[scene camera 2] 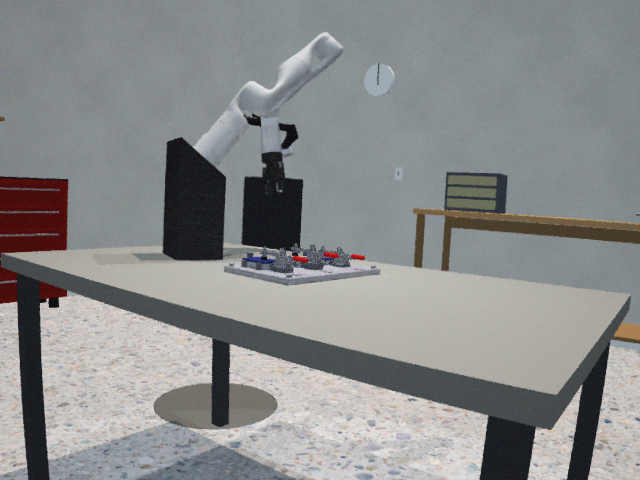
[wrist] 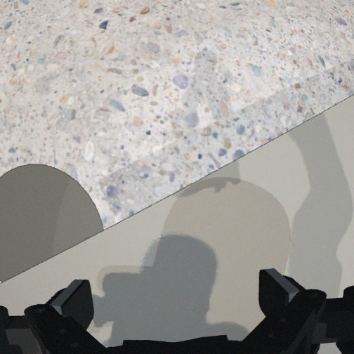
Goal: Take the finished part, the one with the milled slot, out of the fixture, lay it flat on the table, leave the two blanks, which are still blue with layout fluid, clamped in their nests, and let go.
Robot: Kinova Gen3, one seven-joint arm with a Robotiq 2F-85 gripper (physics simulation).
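Frame: origin at the arm's base, x down, y back, z left, level; millimetres.
Seen in the pictures: gripper, fingertip midpoint: [scene camera 2: 274, 193]; arm's base, origin of the base link: [scene camera 2: 199, 164].
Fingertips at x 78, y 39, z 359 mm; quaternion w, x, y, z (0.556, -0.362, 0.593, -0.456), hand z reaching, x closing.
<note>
Pixels of each thing's top centre, then the offset from my fingertips to it. Level surfaces: height alone.
- table, its level: dx +206 mm
- fixture plate, middle of its top: [scene camera 2: 304, 267] dx +191, dy -469, dz -314 mm
- blue blank, middle of its top: [scene camera 2: 261, 259] dx +170, dy -423, dz -424 mm
- blue piece, middle of its top: [scene camera 2: 318, 257] dx +175, dy -416, dz -205 mm
My gripper [scene camera 2: 273, 190] [wrist: 174, 294] is open and empty, pointing down, high above the table [scene camera 2: 413, 320] [wrist: 130, 245]. In the scene view it appears above and behind the fixture plate [scene camera 2: 292, 281], which lies on the table with grey toggle clamps and red handles. A blue blank [scene camera 2: 256, 260] shows at the plate's left side. A bit of another blue piece [scene camera 2: 326, 259] shows between the clamps farther right. The finished part with the slot cannot be made out in the scene view. The fixture does not show in the wrist view; the table's edge and the arm's shadow do.
A black pedestal [scene camera 2: 193, 206] carries the arm at the table's back. A second black block [scene camera 2: 272, 217] stands behind the gripper. The upright clamps [scene camera 2: 282, 259] and red handles [scene camera 2: 357, 256] rise above the plate. A red cabinet [scene camera 2: 33, 227] stands left, a wooden bench [scene camera 2: 516, 217] right.
</note>
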